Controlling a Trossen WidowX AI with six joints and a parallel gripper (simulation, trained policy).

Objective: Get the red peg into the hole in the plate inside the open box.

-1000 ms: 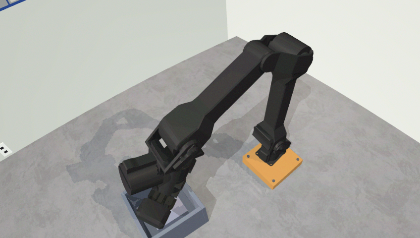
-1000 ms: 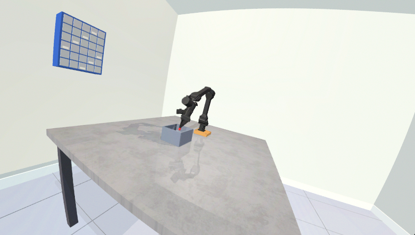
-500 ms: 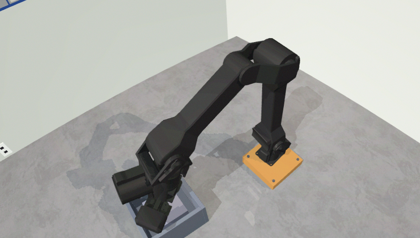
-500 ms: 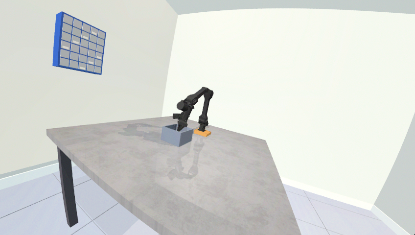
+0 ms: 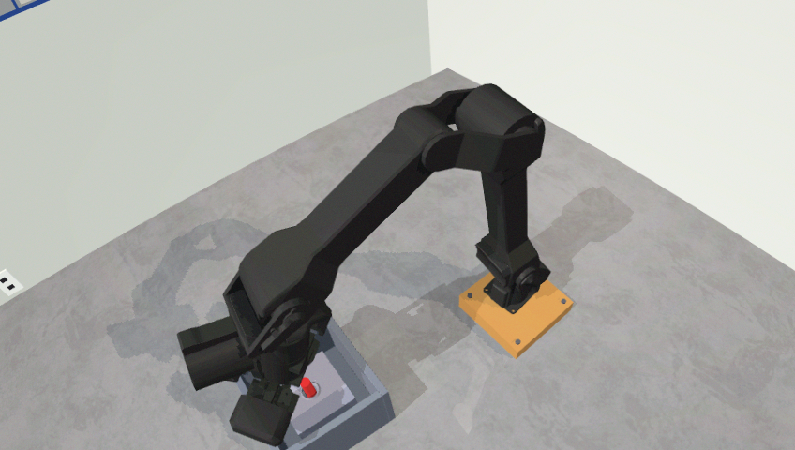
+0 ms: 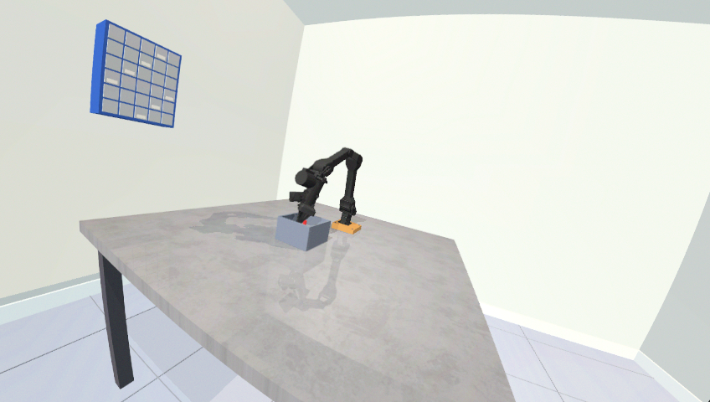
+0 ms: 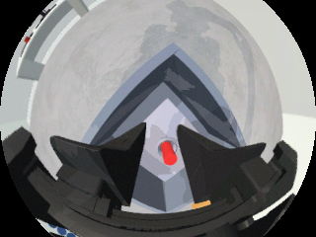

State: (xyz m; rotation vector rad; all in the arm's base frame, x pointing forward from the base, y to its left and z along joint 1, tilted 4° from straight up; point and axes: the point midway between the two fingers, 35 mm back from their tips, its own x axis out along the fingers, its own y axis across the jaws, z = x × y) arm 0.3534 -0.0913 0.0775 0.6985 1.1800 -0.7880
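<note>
The red peg is 3 cm below my gripper tip, 3 cm behind it and 2 cm to the left of it. Also, from my gripper tip: pale plate (3 cm below, 3 cm behind, 2 cm to the left); grey box (5 cm below, 3 cm behind, 2 cm to the left).
</note>
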